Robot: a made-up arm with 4 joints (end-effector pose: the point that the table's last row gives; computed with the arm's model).
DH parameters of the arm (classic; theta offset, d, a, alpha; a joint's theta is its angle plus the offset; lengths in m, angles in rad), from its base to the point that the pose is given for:
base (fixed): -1.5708 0.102 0 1.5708
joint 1: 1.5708 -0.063 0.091 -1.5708
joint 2: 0 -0.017 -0.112 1.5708
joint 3: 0 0.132 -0.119 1.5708
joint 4: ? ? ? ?
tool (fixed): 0 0.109 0 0
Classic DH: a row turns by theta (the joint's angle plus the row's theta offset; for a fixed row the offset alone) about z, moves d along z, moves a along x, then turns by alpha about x.
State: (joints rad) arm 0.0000 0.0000 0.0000 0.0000
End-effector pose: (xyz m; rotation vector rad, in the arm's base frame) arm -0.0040 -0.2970 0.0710 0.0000 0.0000 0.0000
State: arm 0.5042 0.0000 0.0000 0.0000
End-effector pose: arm -0.0040 -0.2750 0.2183 -0.5042 0.0000 0.0000
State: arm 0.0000 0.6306 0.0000 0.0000
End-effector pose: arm -0.0630 -0.2970 0.1340 0.0000 0.6306 0.0000
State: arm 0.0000 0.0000 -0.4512 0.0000
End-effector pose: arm -0.0040 -0.2646 -0.0501 0.4512 0.0000 0.0000
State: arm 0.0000 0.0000 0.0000 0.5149
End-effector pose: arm -0.0661 -0.2970 0.0889 0.0000 -0.5149 0.0000
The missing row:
joint 4: -1.5708 0.28 0.065 -1.5708
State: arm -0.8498 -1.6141 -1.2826 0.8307
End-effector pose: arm 0.4497 -0.0195 -0.0127 1.9110 -2.4188 -0.3174
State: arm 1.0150 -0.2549 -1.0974 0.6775
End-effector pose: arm 0.0085 -0.3286 0.0752 0.1551 -0.7998 0.1870
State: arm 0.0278 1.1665 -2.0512 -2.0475
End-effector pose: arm -0.1975 0.3148 0.1435 -2.4180 -1.6355 -1.1169
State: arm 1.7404 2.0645 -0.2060 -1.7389
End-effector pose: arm -0.2428 0.3337 0.2984 -0.9075 -1.7243 2.1198
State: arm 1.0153 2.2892 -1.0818 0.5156
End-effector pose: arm -0.1196 0.2768 0.4568 -0.4514 0.8020 -1.8416
